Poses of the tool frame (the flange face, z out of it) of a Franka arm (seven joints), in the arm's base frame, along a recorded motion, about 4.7 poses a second.
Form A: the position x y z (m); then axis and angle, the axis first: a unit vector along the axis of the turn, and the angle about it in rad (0 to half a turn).
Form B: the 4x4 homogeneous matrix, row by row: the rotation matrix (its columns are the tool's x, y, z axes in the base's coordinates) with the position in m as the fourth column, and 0 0 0 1 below. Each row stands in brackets. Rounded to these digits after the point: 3 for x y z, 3 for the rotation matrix.
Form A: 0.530 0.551 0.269 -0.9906 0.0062 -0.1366 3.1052
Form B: [[0.963 -0.007 0.271 0.530], [-0.017 -0.999 0.034 0.551], [0.270 -0.038 -0.962 0.269], [0 0 0 1]]
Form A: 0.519 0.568 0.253 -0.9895 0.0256 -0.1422 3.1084
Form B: [[0.958 -0.046 0.282 0.519], [-0.055 -0.998 0.026 0.568], [0.280 -0.040 -0.959 0.253], [0 0 0 1]]
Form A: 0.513 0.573 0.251 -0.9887 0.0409 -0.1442 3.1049
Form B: [[0.955 -0.076 0.287 0.513], [-0.086 -0.996 0.024 0.573], [0.284 -0.048 -0.958 0.251], [0 0 0 1]]
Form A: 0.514 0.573 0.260 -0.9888 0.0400 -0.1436 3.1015
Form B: [[0.956 -0.073 0.285 0.514], [-0.085 -0.996 0.028 0.573], [0.282 -0.051 -0.958 0.260], [0 0 0 1]]
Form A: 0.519 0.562 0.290 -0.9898 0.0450 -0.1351 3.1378
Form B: [[0.959 -0.089 0.268 0.519], [-0.090 -0.996 -0.008 0.562], [0.267 -0.016 -0.963 0.290], [0 0 0 1]]
